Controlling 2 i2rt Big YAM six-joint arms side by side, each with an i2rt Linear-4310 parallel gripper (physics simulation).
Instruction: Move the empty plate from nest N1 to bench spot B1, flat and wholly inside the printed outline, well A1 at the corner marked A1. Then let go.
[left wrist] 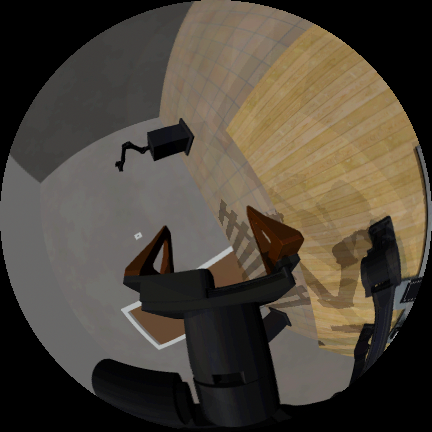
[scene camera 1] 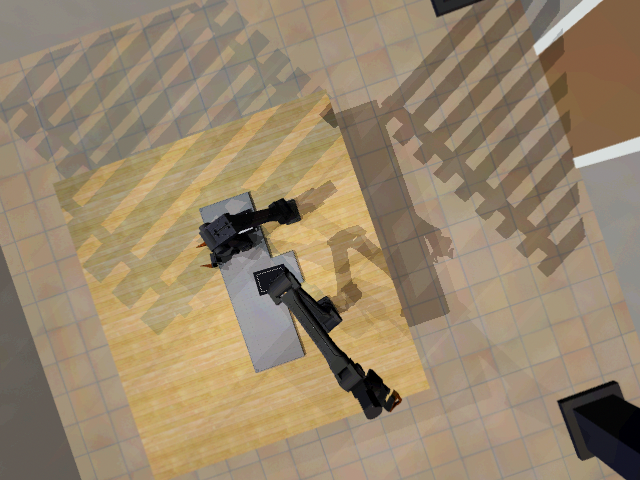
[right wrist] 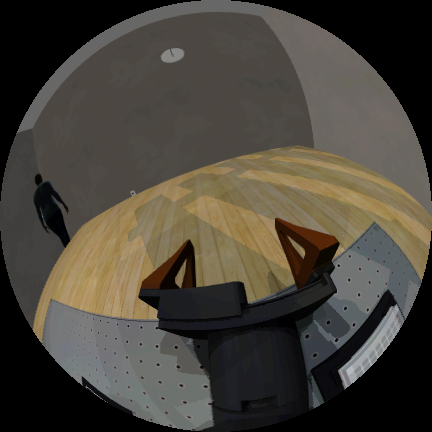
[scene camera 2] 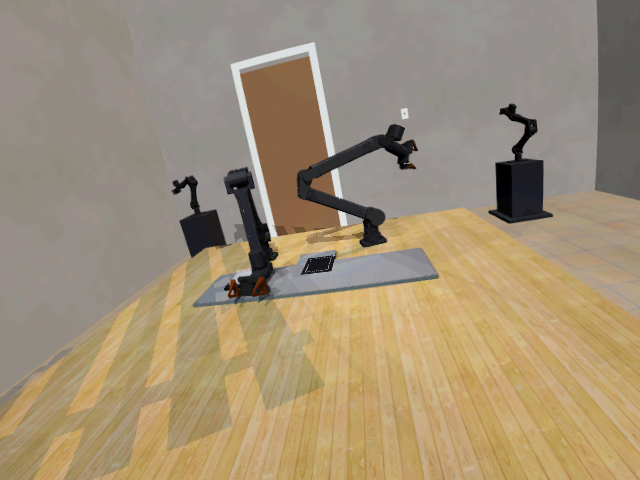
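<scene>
The white plate lies in the black nest; the right arm largely covers it in both scene views. The black pad with a dashed white outline lies near the board's middle; no corner lettering is readable. My right gripper is open and empty, low near the board's long edge, beside the nest. My left gripper is open and empty, raised high, far from the plate.
The grey perforated board lies on the wooden table. The left arm's elbow overhangs the pad's edge in scene camera 1. Other arms stand on black pedestals beyond the table.
</scene>
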